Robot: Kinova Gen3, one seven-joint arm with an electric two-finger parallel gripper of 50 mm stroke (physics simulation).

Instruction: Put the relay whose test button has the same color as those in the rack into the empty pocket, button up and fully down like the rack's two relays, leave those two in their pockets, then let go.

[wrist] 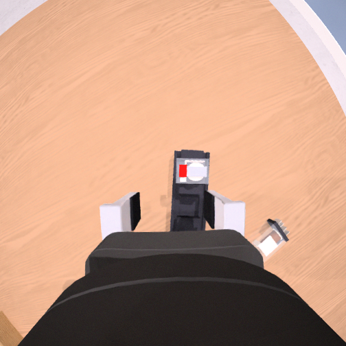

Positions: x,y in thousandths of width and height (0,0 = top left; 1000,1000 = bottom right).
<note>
In view: my gripper (496,591) and a black rack (542,597).
</note>
